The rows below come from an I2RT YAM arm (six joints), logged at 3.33 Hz.
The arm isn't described. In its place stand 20 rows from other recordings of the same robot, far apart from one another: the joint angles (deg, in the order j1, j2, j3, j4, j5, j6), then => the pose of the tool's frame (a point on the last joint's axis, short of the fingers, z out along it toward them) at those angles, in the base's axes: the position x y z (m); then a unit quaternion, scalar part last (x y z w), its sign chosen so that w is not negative.
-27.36, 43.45, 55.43, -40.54, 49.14, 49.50 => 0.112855 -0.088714 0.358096 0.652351 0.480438 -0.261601 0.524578
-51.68, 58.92, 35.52, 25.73, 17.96, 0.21 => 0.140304 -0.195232 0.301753 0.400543 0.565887 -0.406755 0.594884
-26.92, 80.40, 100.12, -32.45, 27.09, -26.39 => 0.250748 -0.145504 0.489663 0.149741 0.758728 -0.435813 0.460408
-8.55, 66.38, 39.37, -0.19, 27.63, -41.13 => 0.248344 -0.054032 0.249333 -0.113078 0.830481 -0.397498 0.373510
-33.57, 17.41, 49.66, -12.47, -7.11, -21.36 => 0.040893 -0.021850 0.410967 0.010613 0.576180 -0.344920 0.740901
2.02, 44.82, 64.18, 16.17, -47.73, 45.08 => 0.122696 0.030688 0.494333 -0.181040 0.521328 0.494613 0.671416
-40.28, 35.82, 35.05, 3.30, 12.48, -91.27 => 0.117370 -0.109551 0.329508 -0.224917 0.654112 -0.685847 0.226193
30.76, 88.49, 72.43, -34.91, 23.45, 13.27 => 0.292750 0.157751 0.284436 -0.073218 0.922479 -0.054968 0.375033
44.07, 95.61, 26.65, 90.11, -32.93, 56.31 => 0.192494 0.213280 0.206593 -0.174661 0.563980 0.710242 0.383375
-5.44, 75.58, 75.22, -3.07, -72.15, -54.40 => 0.286319 0.006773 0.422563 -0.611239 0.368180 0.095113 0.694107
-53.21, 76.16, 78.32, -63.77, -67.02, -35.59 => 0.170701 -0.173537 0.361701 -0.009983 0.819529 0.239348 0.520562
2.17, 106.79, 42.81, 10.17, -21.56, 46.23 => 0.320175 0.025224 0.085958 0.296398 0.887382 0.287237 0.205420
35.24, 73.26, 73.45, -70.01, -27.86, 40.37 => 0.174286 0.143497 0.328127 -0.000631 -0.956509 -0.291496 0.010932
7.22, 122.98, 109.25, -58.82, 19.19, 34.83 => 0.446136 0.044723 0.232427 0.257111 0.940414 -0.100123 0.198722
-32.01, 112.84, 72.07, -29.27, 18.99, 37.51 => 0.319436 -0.213345 0.141056 0.577307 0.781732 -0.154077 0.178528
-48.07, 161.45, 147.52, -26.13, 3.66, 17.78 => 0.403486 -0.452620 0.126253 0.503800 0.753209 -0.138178 0.399710
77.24, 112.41, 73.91, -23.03, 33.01, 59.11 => 0.107094 0.385098 0.160711 -0.077437 0.928755 0.116491 0.343290
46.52, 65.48, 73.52, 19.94, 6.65, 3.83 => 0.168970 0.172191 0.498677 -0.140903 0.497135 0.336931 0.787071
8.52, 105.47, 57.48, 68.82, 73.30, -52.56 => 0.378575 0.022235 0.256002 0.191854 0.641950 -0.561763 0.485298
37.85, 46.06, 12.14, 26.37, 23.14, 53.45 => 0.150246 0.099036 0.202646 0.230954 0.712089 0.356226 0.559189
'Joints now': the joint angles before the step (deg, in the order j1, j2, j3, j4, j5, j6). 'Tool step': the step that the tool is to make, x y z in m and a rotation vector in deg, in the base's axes. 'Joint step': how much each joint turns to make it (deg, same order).
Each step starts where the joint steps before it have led.
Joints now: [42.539, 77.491, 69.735, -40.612, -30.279, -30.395]
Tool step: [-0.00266, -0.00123, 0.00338, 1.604, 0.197, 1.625]
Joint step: [-0.045, -0.674, -0.059, 0.104, -2.095, -0.423]
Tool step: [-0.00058, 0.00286, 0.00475, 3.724, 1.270, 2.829]
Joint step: [0.037, 0.064, 0.335, 1.613, -4.537, 0.533]
